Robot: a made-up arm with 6 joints.
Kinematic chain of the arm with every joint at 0, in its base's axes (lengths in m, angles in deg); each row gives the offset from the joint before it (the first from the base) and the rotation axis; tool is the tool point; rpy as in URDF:
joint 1: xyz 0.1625 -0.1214 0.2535 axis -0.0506 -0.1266 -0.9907
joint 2: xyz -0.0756 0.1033 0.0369 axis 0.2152 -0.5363 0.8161
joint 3: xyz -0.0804 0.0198 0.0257 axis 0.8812 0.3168 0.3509
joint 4: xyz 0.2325 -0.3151 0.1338 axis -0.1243 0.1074 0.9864
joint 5: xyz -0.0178 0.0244 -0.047 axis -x
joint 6: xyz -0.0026 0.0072 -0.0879 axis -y
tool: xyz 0.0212 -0.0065 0.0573 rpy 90 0 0
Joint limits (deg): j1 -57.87..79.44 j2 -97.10..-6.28 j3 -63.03..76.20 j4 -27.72..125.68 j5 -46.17..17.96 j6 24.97..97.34
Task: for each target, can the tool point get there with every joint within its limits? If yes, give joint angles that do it. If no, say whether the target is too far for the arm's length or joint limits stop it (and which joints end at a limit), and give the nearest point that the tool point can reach.
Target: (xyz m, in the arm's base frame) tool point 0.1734 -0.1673 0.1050
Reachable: yes | joints -40.59 -15.91 52.28 2.96 -17.55 78.25
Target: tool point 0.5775 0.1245 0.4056
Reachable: no: joint limits stop it (at a limit: joint 1, joint 2, joint 4, joint 5, joint 6) | nearest point 0.4829 -0.1995 0.3213 | short by 0.348 m
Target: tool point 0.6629 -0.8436 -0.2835
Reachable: no: too far | nearest point 0.2876 -0.4073 0.0831 | short by 0.682 m
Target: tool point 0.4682 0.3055 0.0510
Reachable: no: joint limits stop it (at a limit: joint 1, joint 2, joint 3, joint 6) | nearest point 0.2070 0.1978 0.0498 | short by 0.283 m
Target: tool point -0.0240 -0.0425 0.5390
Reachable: yes | joints 43.56 -75.73 -17.73 26.97 -20.30 72.79
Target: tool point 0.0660 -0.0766 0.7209
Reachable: yes | joints 28.85 -46.03 -52.39 85.40 -29.65 61.35
